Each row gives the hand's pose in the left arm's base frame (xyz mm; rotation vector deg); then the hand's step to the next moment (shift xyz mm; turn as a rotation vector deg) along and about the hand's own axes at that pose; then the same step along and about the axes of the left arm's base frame.
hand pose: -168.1 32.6 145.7 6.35 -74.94 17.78
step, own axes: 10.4 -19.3 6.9 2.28 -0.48 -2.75
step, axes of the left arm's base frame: 1.4 -18.5 13.6 3.21 0.61 1.52
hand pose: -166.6 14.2 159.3 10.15 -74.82 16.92
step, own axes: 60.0 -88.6 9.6 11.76 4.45 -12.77
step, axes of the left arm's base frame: 32.8 -80.1 63.7 13.10 9.31 7.93
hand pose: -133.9 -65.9 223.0 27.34 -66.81 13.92
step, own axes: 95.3 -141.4 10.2 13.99 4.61 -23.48
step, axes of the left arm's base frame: 88.0 -134.4 58.0 22.68 14.46 6.71
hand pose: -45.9 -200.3 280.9 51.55 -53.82 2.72
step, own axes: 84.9 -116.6 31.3 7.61 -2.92 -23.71
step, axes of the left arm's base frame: 78.0 -125.2 -6.5 21.92 11.85 -2.78
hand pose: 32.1 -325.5 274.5 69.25 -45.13 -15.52
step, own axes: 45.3 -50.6 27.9 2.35 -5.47 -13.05
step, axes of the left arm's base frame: 24.3 -64.9 -24.2 11.58 6.19 -5.77
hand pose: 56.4 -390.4 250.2 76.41 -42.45 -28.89
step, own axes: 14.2 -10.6 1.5 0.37 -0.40 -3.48
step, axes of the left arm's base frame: 9.4 -13.1 -7.6 2.83 2.03 -0.55
